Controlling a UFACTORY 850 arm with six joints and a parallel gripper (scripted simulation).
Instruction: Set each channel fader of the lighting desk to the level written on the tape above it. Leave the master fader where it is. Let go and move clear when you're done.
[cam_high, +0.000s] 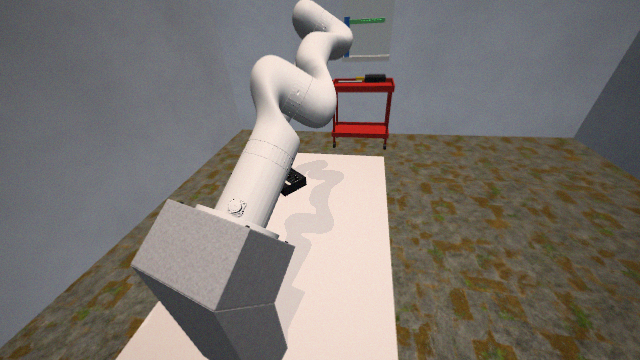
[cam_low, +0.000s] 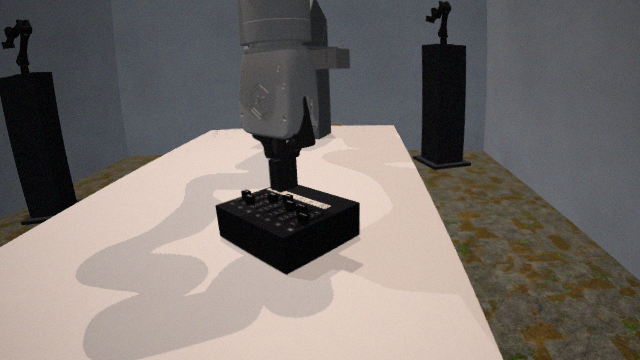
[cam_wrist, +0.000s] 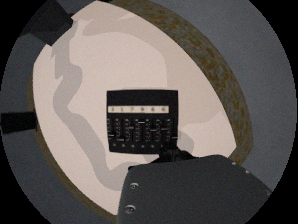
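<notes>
Now: the fader cap 10 cm behind my hand, 5 cm to the right of it and 5 cm below it.
</notes>
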